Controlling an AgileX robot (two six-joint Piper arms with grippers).
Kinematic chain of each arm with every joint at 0, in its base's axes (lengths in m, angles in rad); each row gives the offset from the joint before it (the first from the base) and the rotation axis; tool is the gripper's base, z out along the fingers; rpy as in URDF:
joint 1: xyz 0 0 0.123 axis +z
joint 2: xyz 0 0 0 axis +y
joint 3: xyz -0.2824 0 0.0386 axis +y
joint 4: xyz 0.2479 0 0.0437 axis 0.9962 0 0.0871
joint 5: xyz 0 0 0 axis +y
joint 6: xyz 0.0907 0 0.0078 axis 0.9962 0 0.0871
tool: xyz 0 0 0 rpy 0 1.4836 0
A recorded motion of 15 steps. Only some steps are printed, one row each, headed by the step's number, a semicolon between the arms.
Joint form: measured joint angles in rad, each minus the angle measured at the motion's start. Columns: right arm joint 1, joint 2, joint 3, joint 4, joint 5, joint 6; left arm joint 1, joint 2, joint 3, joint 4, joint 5, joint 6.
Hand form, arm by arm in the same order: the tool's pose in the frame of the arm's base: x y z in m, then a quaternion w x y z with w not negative. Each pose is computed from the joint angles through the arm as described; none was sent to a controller.
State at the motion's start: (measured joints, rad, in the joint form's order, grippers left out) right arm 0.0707 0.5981 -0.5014 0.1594 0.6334 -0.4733; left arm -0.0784 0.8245 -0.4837 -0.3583 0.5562 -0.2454
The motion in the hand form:
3: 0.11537 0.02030 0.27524 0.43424 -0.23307 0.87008 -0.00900; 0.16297 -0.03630 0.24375 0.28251 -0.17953 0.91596 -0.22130
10: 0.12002 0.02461 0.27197 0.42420 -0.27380 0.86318 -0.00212; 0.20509 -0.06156 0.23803 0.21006 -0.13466 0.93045 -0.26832
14: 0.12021 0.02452 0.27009 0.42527 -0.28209 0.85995 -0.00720; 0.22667 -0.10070 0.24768 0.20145 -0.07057 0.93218 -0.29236
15: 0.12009 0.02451 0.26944 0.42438 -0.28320 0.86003 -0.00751; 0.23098 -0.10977 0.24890 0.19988 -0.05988 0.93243 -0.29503
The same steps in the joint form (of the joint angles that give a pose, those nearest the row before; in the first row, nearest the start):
3: 0.0001 0.0337 0.0000 0.0620 0.0145 -0.0934; -0.0004 0.1182 -0.0324 -0.1198 0.0338 0.0919
10: -0.0001 0.0677 0.0000 0.1355 0.0185 -0.2256; -0.0509 0.3617 -0.1569 -0.3313 0.0825 0.2934
14: 0.0001 0.0677 0.0082 0.1375 0.0078 -0.2489; -0.1983 0.4734 -0.2760 -0.3617 0.0638 0.3085
15: 0.0000 0.0677 0.0102 0.1375 0.0078 -0.2514; -0.2302 0.4988 -0.3021 -0.3589 0.0555 0.3001

